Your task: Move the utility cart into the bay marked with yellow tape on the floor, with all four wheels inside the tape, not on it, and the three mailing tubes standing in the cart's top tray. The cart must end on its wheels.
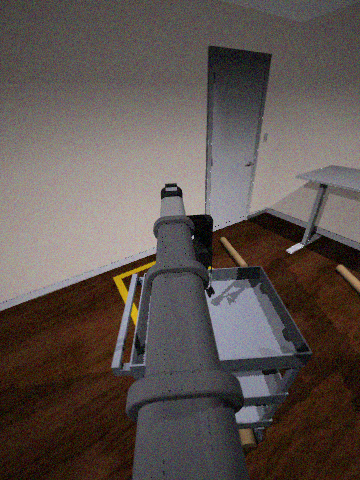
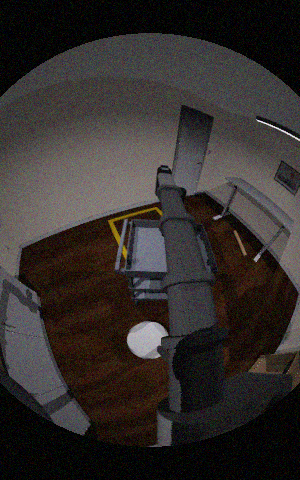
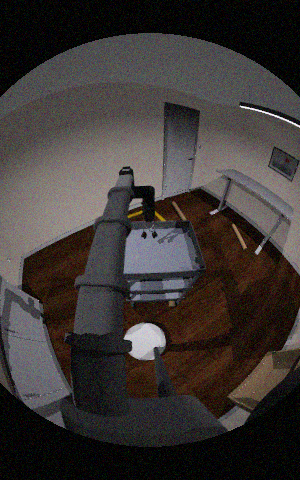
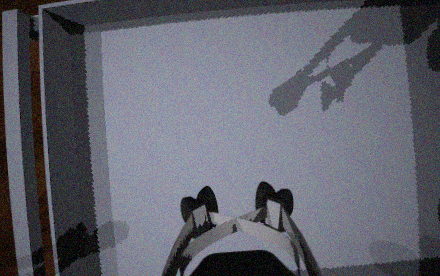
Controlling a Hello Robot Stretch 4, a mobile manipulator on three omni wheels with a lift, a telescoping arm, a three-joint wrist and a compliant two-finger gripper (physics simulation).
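Observation:
The grey utility cart (image 1: 265,361) (image 2: 145,274) (image 3: 165,275) stands upright; its top tray (image 4: 240,120) holds no tubes. The yellow tape (image 1: 125,295) (image 2: 116,232) (image 3: 135,215) shows behind the cart, partly hidden by cart and arm. One mailing tube (image 1: 233,251) (image 3: 179,211) lies on the floor beyond the cart. Another tube (image 1: 350,280) (image 2: 240,243) (image 3: 239,236) lies near the desk. A third tube (image 1: 247,438) (image 3: 172,303) shows by its end low under the cart. My gripper (image 3: 149,234) (image 4: 236,199) is over the top tray, its fingertips apart with nothing between them.
A desk (image 1: 340,175) (image 2: 265,200) (image 3: 257,190) stands at the right by the wall. A white round object (image 2: 146,340) (image 3: 145,341) is on the floor before the cart. A cardboard box (image 3: 265,375) is at the lower right. A pale flat-topped unit (image 2: 30,345) is at the left.

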